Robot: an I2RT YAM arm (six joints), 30 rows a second.
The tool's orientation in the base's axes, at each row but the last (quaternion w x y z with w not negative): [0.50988 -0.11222 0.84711 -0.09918]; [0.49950 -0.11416 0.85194 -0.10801]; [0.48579 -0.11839 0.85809 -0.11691]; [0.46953 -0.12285 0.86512 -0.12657]
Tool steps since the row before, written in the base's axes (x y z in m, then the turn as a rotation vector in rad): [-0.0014 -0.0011 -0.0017 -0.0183 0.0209 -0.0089]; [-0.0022 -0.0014 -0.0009 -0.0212 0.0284 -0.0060]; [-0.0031 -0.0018 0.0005 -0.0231 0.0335 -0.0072]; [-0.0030 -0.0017 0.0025 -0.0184 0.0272 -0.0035]
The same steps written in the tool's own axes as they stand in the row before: [0.0024 -0.0004 -0.0004 0.0097 0.0241 -0.0132]; [0.0022 -0.0009 -0.0014 0.0064 0.0306 -0.0177]; [0.0017 -0.0016 -0.0028 0.0067 0.0360 -0.0192]; [0.0002 -0.0021 -0.0037 0.0035 0.0284 -0.0165]
